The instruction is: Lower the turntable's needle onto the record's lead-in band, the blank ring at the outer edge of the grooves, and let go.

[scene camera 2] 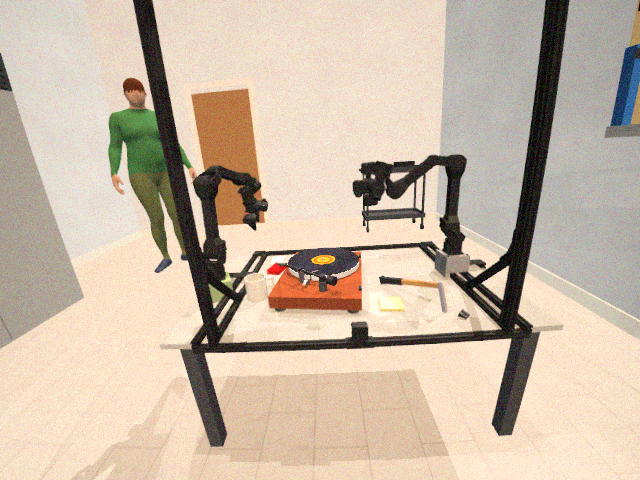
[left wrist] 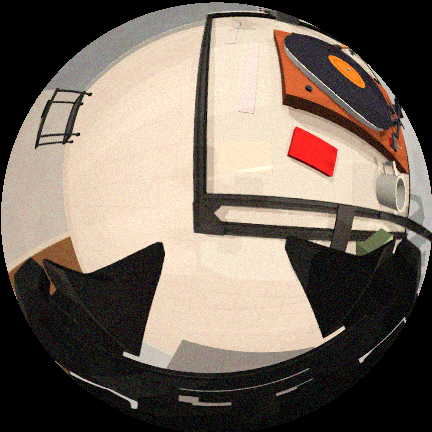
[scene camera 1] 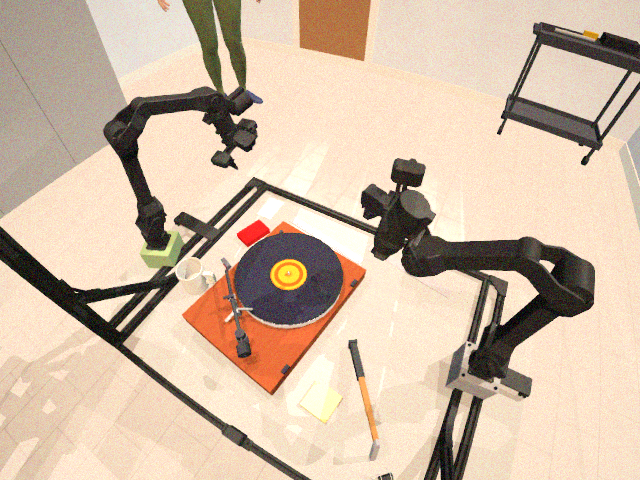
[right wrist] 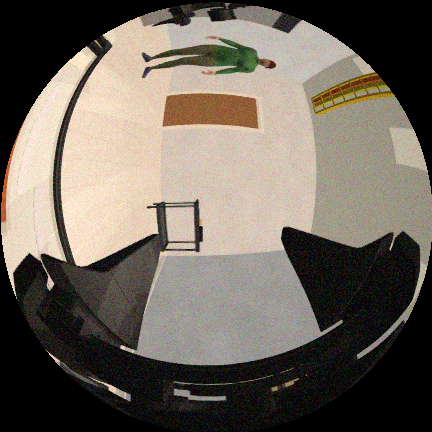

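Seen in the pictures: left gripper, between the fingertips: [scene camera 2: 257, 226] [left wrist: 226, 246] [scene camera 1: 244, 159]; right gripper, between the fingertips: [right wrist: 222, 237]; left arm's base, origin of its link: [scene camera 1: 158, 242]; right arm's base, origin of its link: [scene camera 2: 452, 252] [scene camera 1: 482, 366].
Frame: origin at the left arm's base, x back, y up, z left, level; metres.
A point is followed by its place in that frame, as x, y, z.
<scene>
The orange turntable [scene camera 1: 268, 364] @[-0.402, -0.012, -0.339] [scene camera 2: 315, 300] @[-0.286, -0.023, -0.320] [left wrist: 292, 90] @[-0.384, -0.013, 0.109] stands on the table with a dark record [scene camera 1: 315, 302] @[-0.505, 0.015, -0.178] [scene camera 2: 338, 268] @[-0.436, 0.015, -0.211] [left wrist: 320, 62] @[-0.436, 0.015, -0.003] on its platter. The tonearm [scene camera 1: 236, 318] @[-0.316, 0.041, -0.249] [scene camera 2: 310, 272] @[-0.309, 0.041, -0.238] lies along the plinth's left side; its head end is beside the record's edge, apparently outside the grooves. The needle tip is too small to make out. My left gripper [scene camera 1: 242, 153] @[-0.238, 0.114, 0.278] [scene camera 2: 258, 217] @[-0.238, 0.114, 0.278] [left wrist: 226, 246] @[-0.238, 0.114, 0.278] is open and empty, high beyond the table's far left corner. My right gripper [scene camera 1: 388, 187] [scene camera 2: 361, 178] @[-0.705, 0.307, -0.001] [right wrist: 222, 237] @[-0.705, 0.307, -0.001] is open and empty, raised over the far side, away from the turntable.
A white mug [scene camera 1: 190, 277] @[-0.110, -0.070, -0.078] [scene camera 2: 255, 288] @[-0.125, -0.019, -0.133] [left wrist: 387, 192] @[-0.145, -0.022, -0.055] stands close to the turntable's left side. A red block [scene camera 1: 253, 233] @[-0.280, -0.058, 0.103] [scene camera 2: 275, 268] @[-0.262, -0.058, 0.095] [left wrist: 312, 151] @[-0.277, -0.058, 0.120] lies behind it. A yellow note [scene camera 1: 321, 401] @[-0.535, -0.067, -0.407] [scene camera 2: 391, 303] @[-0.533, -0.067, -0.408] and a hammer [scene camera 1: 367, 400] @[-0.638, -0.009, -0.411] [scene camera 2: 421, 283] @[-0.637, -0.007, -0.438] lie to the right. Black frame bars edge the table.
</scene>
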